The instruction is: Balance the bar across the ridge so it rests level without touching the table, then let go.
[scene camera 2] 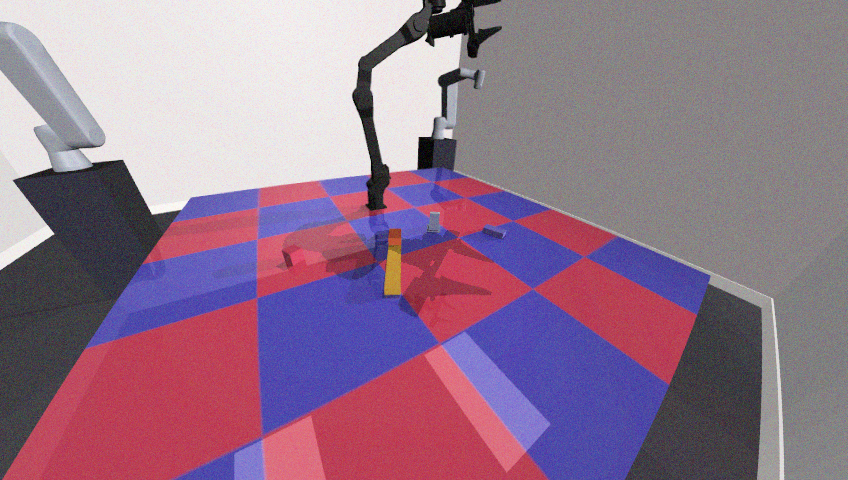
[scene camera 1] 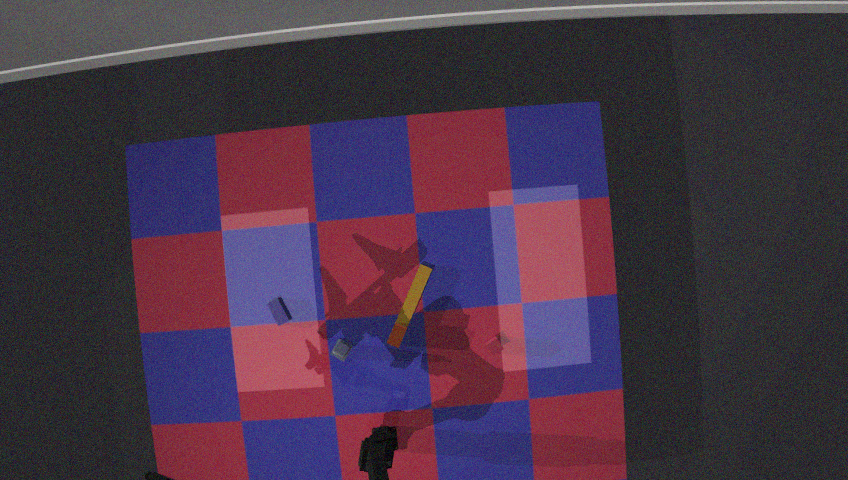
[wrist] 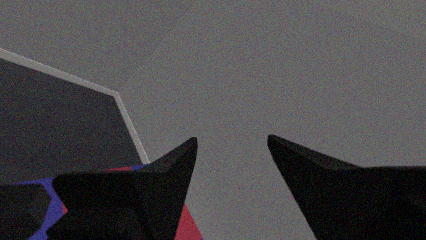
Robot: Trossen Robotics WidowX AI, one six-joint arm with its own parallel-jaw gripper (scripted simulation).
Labels:
A bar shows in scene camera 2 and in scene camera 1; in the wrist view it is out of frame. The same spot on the bar: [scene camera 2: 392, 286] is [scene camera 1: 425, 269].

